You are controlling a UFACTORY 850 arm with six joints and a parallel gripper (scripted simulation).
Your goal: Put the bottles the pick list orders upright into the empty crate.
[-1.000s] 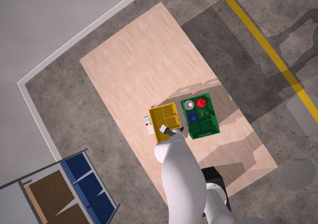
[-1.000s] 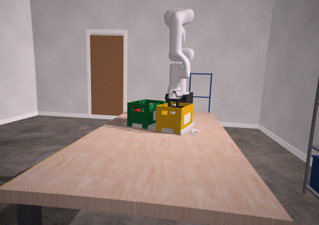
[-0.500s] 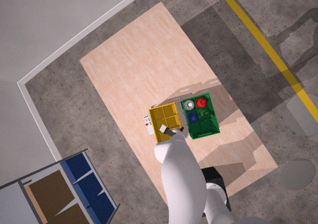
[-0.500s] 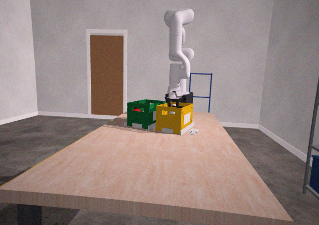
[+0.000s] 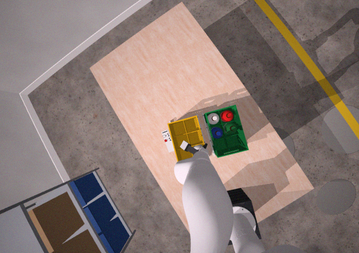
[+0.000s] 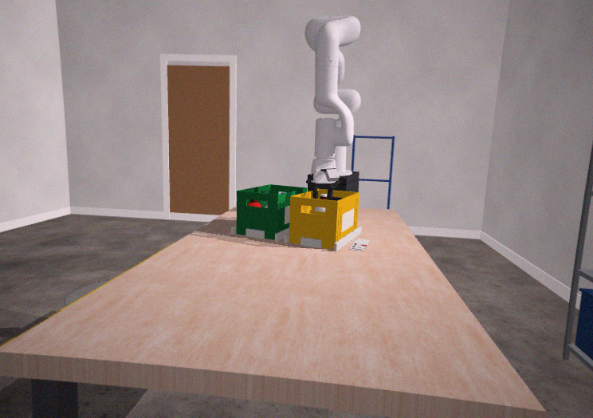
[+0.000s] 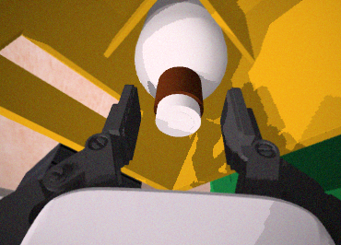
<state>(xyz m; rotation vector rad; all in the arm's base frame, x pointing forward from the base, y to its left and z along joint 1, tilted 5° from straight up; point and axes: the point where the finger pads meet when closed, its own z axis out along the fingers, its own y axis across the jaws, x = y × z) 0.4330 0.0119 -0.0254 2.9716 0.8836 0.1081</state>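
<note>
Right now the red-label bottle is 12 cm ahead of my hand, 26 cm to the right of it and 7 cm below it. From my hand the other things lie so: blue-label bottle: 6 cm ahead, 15 cm to the right, 7 cm below; yellow crate: 10 cm ahead, 3 cm to the left, 7 cm below; green crate: 5 cm ahead, 20 cm to the right, 7 cm below.
</note>
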